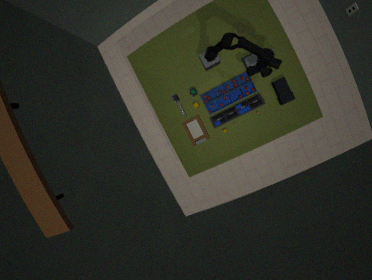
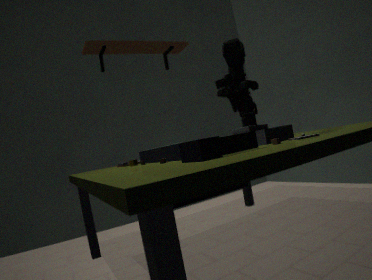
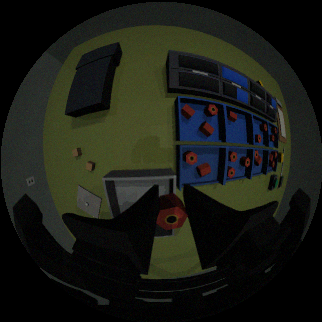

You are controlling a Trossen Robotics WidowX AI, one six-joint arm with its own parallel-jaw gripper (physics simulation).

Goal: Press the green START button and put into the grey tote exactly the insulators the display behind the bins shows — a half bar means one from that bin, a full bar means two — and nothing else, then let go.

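Places are measured from the arm's base along level axes (x ahead, y left, z up), in metres.
Pixels of known places: gripper, fingertip midpoint: (image 1: 257, 71) (image 2: 237, 111) (image 3: 170, 188); arm's base, origin of the base link: (image 1: 210, 57) (image 2: 250, 126).
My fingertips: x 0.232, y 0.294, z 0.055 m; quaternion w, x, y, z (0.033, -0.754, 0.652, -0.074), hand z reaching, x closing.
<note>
Ahead of a thing's pixels: the offset from my fingertips to its top centre. "spot": to the spot under its first point.
My gripper (image 3: 170, 188) is shut on a red hexagonal insulator {dz +0.023, dx -0.018, dy -0.001 m} (image 3: 171, 214) with a dark hole. It is held above the table by the right edge of the grey tote {dz -0.084, dx -0.095, dy +0.026 m} (image 1: 251, 60) (image 3: 140, 174). Part of the tote's inside is hidden by the finger. Blue bins (image 3: 200, 121) (image 1: 228, 93) in two rows hold red insulators; the far second bin shows one insulator {dz -0.109, dx +0.137, dy -0.151 m} (image 3: 232, 116). The display {spot: dz -0.103, dx +0.182, dy +0.005 m} (image 3: 171, 75) behind shows a full blue bar top second, a right-half bar below it, and a half bar top fourth. The green button {dz -0.098, dx -0.022, dy -0.511 m} (image 1: 193, 92) (image 3: 276, 181) stands beyond the bins' far end.
A black box {dz -0.082, dx +0.191, dy +0.191 m} (image 1: 283, 90) (image 3: 92, 82) stands past the tote side. A pale square plate {dz -0.132, dx -0.134, dy +0.177 m} (image 3: 89, 201) and two tan cubes {dz -0.121, dx -0.001, dy +0.200 m} (image 3: 77, 152) {dz -0.122, dx -0.027, dy +0.156 m} (image 3: 90, 166) lie near the tote. A brown-framed white board {dz -0.120, dx +0.304, dy -0.595 m} (image 1: 195, 128), a yellow block {dz -0.100, dx +0.095, dy -0.522 m} (image 1: 196, 105) and a long tool {dz -0.119, dx +0.054, dy -0.677 m} (image 1: 180, 105) lie at the other end.
</note>
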